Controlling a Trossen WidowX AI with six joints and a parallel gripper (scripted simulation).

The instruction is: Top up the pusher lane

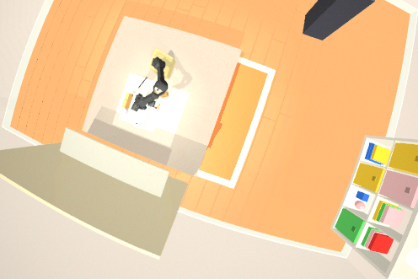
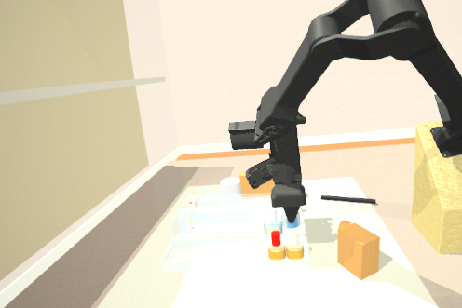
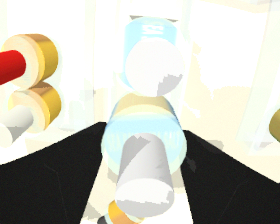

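Now: the clear sprung lane 14 cm ahead of my gripper tip, 4 cm to the right of it and 3 cm below it. From my gripper tip the other things lie so: dark rod 17 cm behind, 14 cm to the right, 4 cm below.
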